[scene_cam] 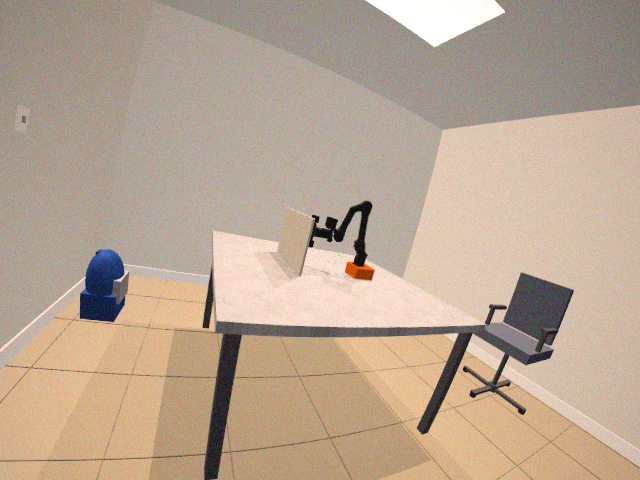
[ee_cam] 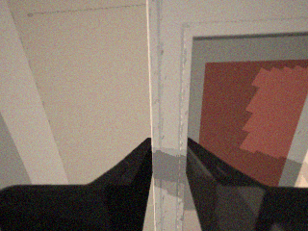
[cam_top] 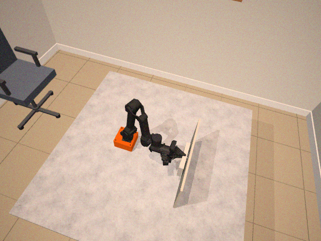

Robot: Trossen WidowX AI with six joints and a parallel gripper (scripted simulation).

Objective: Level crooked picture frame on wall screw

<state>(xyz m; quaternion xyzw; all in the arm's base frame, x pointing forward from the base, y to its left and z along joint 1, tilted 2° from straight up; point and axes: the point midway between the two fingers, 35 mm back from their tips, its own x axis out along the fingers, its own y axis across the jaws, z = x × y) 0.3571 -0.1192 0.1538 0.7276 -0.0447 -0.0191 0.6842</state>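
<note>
Right now the picture frame is 5 cm below my gripper tip. Also, from my gripper tip: beige wall panel 1 cm ahead, 1 cm to the right, 6 cm below.
</note>
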